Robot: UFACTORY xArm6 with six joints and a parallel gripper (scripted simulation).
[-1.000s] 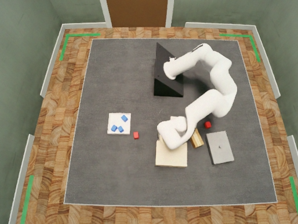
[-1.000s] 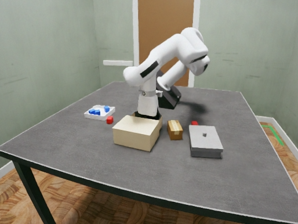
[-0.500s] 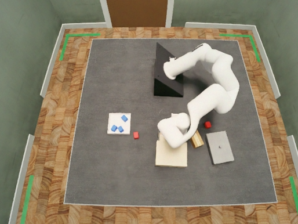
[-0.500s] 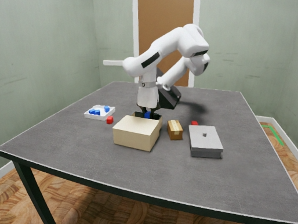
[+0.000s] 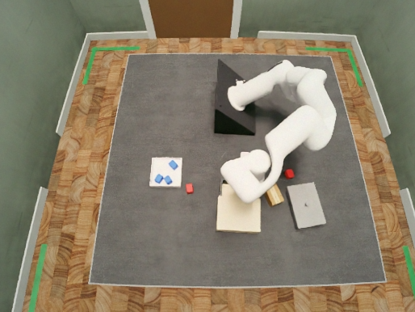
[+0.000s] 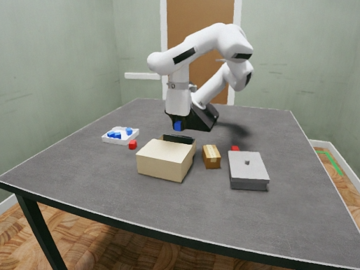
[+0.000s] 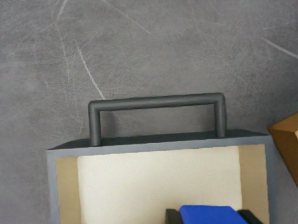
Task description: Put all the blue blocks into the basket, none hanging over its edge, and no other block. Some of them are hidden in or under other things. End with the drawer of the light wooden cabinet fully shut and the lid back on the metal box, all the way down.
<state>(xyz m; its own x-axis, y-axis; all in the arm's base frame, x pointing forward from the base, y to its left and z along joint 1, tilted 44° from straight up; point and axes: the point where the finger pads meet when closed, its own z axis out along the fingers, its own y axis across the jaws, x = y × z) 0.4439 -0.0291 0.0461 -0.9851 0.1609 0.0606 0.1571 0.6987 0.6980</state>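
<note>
Now: hand 110 mm past the white basket, 360 mm to the left of it and 140 mm above it. The rest, counted from my hand: flat lid 70 mm ahead, 290 mm to the left, 110 mm below; then light wooden cabinet 60 mm ahead, 20 mm to the right, 110 mm below; then brown cardboard box 140 mm to the left, 120 mm below.
</note>
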